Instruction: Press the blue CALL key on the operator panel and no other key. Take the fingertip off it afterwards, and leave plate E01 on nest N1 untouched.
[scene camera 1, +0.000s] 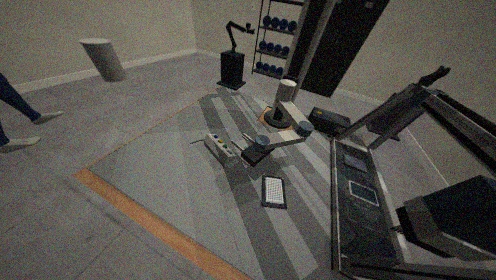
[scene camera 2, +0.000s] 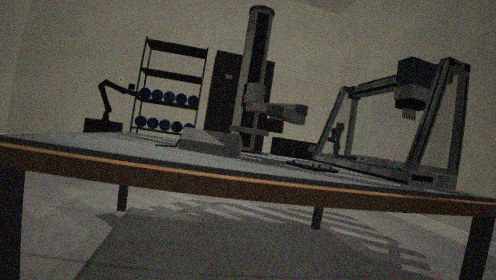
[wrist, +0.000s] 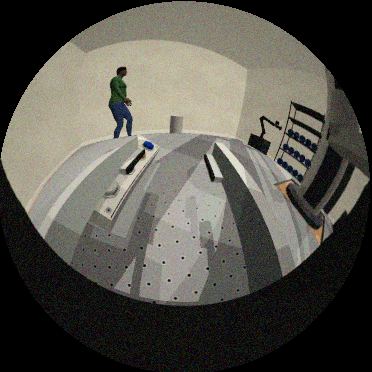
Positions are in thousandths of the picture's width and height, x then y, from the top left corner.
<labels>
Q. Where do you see the gripper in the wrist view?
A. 469, 391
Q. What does the gripper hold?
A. Nothing.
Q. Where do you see a grey button box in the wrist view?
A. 308, 574
</labels>
